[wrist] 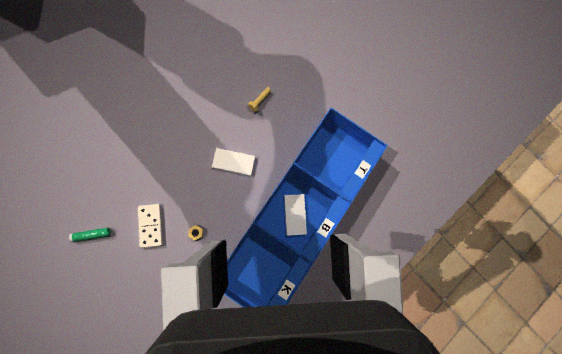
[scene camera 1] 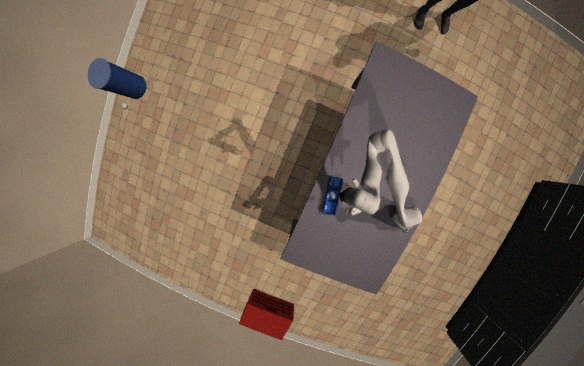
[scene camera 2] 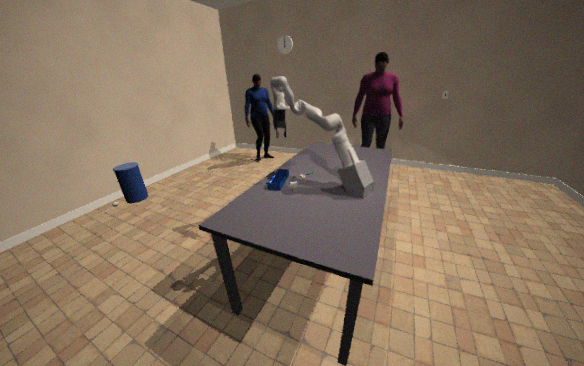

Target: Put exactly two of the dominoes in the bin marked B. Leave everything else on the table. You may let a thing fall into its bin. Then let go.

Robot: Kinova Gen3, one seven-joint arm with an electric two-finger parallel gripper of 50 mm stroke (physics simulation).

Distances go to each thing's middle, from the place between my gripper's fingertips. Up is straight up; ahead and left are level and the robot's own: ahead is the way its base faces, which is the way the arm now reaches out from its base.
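My gripper's now 28 cm above the blue three-part tray [wrist: 266, 268] and 6 cm to the right of it.
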